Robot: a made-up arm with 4 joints. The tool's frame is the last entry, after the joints. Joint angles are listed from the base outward. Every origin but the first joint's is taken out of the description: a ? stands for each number. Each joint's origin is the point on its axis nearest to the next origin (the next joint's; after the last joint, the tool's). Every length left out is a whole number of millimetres.
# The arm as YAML. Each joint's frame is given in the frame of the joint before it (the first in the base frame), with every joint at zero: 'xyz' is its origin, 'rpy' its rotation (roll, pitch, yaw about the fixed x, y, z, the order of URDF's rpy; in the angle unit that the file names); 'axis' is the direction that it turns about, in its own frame. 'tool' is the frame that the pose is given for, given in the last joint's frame.
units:
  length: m
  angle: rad
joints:
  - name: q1
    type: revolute
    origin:
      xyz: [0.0, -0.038, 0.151]
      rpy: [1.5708, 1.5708, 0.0]
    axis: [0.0, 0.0, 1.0]
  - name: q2
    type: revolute
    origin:
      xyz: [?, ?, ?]
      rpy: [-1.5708, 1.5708, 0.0]
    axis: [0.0, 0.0, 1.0]
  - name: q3
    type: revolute
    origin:
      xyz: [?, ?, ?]
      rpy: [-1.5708, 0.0, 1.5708]
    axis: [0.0, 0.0, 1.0]
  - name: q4
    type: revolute
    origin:
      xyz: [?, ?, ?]
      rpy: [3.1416, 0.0, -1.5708]
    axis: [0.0, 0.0, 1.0]
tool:
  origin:
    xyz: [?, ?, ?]
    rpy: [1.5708, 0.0, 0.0]
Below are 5 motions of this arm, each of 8 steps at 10 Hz.
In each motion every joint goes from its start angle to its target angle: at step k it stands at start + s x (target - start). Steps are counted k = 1, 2, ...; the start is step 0. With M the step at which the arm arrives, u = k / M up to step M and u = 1 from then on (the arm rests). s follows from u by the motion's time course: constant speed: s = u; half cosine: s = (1 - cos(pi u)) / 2; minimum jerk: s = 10 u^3 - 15 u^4 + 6 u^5.
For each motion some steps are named. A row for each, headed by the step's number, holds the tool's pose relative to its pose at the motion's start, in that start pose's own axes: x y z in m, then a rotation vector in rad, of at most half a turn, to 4 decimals.
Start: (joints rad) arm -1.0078 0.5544 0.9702 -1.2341
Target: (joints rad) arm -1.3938 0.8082 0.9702 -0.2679
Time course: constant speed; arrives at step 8
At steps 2, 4, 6, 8:
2: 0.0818 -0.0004 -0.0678 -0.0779 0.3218 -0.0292
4: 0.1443 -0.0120 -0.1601 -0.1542 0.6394 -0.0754
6: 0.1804 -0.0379 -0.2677 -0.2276 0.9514 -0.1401
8: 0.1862 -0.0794 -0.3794 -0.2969 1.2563 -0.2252

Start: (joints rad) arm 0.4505 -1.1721 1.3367 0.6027
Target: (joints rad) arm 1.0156 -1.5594 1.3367 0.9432
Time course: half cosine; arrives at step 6
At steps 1, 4, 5, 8:
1: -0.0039 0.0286 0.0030 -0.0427 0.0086 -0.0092
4: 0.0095 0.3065 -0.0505 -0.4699 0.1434 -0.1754
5: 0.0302 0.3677 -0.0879 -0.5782 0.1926 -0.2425
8: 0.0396 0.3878 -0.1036 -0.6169 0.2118 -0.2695

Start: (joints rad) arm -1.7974 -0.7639 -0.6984 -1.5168
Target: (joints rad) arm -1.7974 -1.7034 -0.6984 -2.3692
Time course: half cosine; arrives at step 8
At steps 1, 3, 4, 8:
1: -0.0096 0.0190 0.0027 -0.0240 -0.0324 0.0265
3: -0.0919 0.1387 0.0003 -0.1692 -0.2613 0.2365
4: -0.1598 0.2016 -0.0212 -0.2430 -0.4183 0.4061
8: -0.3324 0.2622 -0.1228 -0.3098 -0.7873 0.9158

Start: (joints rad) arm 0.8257 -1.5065 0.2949 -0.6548
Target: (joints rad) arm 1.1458 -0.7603 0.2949 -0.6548
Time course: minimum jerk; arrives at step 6
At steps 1, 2, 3, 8:
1: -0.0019 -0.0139 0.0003 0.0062 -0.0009 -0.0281
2: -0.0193 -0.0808 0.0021 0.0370 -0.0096 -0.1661
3: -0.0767 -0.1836 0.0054 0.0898 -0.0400 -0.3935
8: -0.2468 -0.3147 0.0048 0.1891 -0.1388 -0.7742

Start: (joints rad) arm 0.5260 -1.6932 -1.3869 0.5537
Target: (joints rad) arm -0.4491 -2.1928 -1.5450 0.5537
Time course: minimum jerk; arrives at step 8
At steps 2, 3, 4, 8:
2: 0.0004 0.0297 0.0010 -0.0737 0.0014 -0.0849
3: 0.0031 0.0766 -0.0030 -0.1915 -0.0078 -0.2269
4: 0.0097 0.1321 -0.0174 -0.3372 -0.0425 -0.4130
8: 0.0314 0.2266 -0.0749 -0.6248 -0.2141 -0.8085

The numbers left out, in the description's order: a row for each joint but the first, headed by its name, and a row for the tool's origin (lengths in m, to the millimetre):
q2: -0.028 -0.088 0.0
q3: -0.037 0.259 0.0
q4: 0.101 -0.103 0.0
tool: 0.068 -0.318 0.0

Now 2 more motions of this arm.
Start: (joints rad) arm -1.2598 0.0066 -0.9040 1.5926
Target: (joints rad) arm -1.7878 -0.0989 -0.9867 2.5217
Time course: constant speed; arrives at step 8
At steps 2, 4, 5, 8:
2: 0.0940 -0.0023 -0.0191 0.0226 0.3849 -0.0139
4: 0.1655 -0.0047 -0.0755 0.0475 0.7698 -0.0254
5: 0.1887 -0.0055 -0.1140 0.0611 0.9621 -0.0304
8: 0.1964 -0.0040 -0.2469 0.1079 1.5384 -0.0420

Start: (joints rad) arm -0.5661 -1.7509 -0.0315 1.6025
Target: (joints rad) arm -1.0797 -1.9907 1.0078 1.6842
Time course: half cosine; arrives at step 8
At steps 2, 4, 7, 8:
2: -0.0644 0.0355 -0.0123 -0.0741 -0.1549 -0.0346
4: -0.2013 0.1217 -0.0977 -0.2698 -0.5368 -0.0745
7: -0.3110 0.1851 -0.3061 -0.5490 -1.0432 -0.0262
8: -0.3156 0.1860 -0.3263 -0.5726 -1.0848 -0.0168

